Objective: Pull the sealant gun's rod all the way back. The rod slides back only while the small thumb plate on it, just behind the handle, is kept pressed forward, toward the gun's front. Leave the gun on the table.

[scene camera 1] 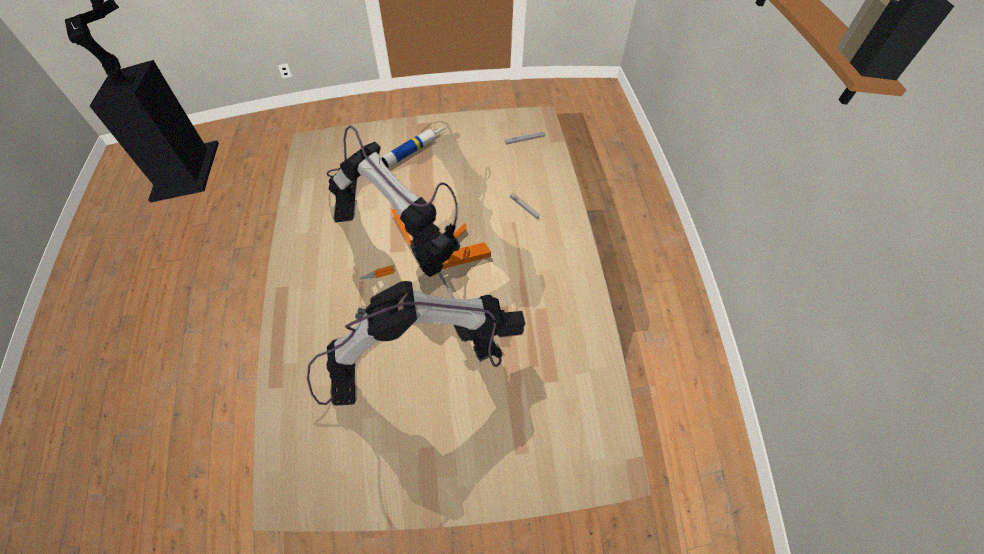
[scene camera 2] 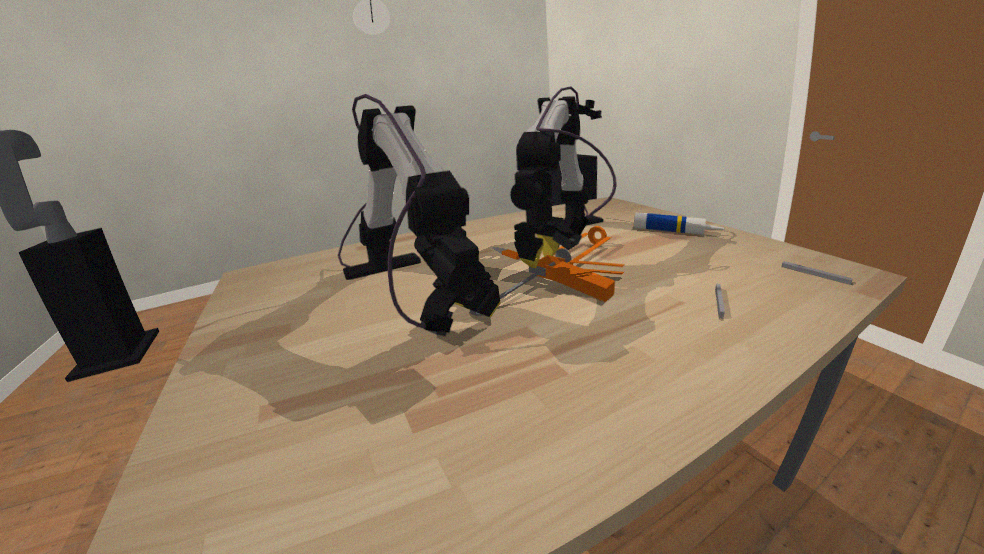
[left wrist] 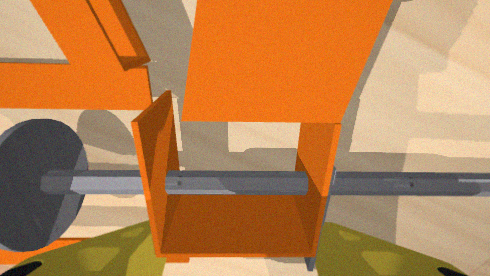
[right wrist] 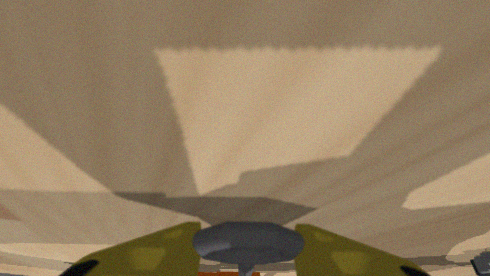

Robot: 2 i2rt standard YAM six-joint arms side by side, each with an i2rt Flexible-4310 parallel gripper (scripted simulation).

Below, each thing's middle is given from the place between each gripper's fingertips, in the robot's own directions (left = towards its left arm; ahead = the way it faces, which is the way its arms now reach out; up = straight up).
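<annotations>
Left hand [scene camera 2: 540,263]: 10 mm above, 40 mm short of, 30 mm to the right of orange sealant gun [scene camera 2: 602,288]. Grey rod [left wrist: 52,176], from my left hand: 20 mm below, 50 mm ahead, 70 mm to the right.
Right gripper [scene camera 2: 482,310]: 5 cm past, 13 cm to the right of grey rod. Orange sealant gun, from my right hand: 1 cm above, 6 cm behind, 23 cm to the left. By its middle, the gun is nearer to my left hand than to my right gripper.
</annotations>
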